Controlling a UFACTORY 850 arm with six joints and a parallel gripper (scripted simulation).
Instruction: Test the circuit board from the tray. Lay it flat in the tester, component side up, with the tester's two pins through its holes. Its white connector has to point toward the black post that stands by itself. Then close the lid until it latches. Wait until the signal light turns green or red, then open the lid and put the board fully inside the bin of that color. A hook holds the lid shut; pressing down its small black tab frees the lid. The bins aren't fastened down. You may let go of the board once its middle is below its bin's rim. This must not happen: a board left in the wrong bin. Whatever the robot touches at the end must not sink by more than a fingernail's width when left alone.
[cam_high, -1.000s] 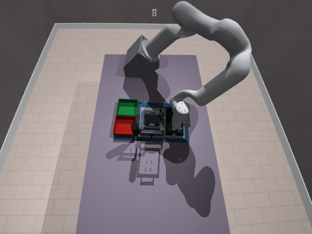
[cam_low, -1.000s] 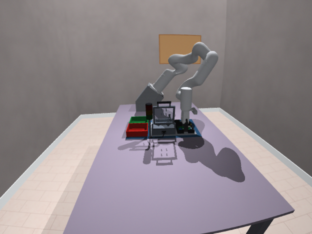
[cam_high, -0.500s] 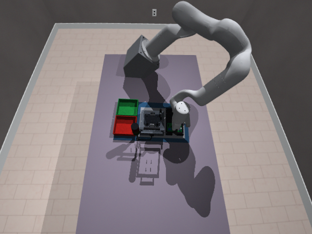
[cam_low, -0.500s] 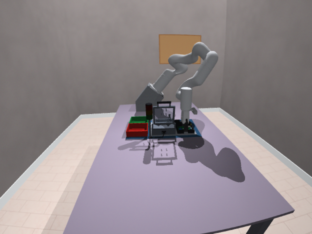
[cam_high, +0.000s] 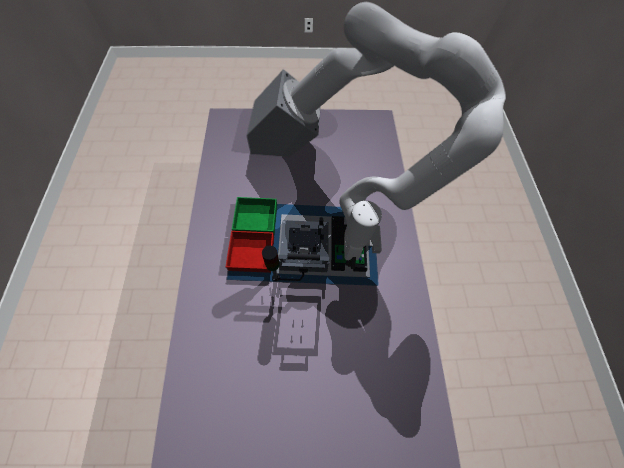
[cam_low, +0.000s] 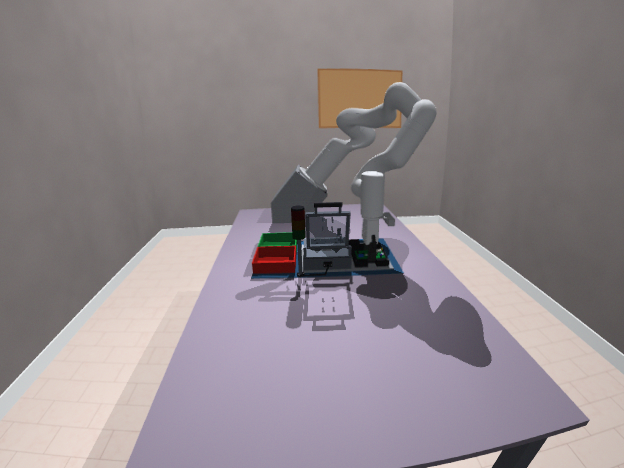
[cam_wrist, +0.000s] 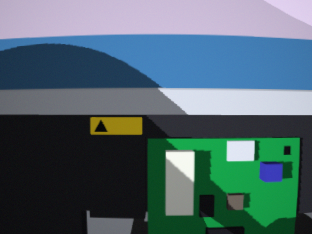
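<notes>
The tester nest is 16 cm to the right of my hand, 4 cm above it and 3 cm behind it. Round my hand: green circuit board: right at my hand; clear lid: 17 cm to the right, 15 cm above, 9 cm ahead; red bin: 37 cm to the right, 2 cm below, 2 cm ahead.
</notes>
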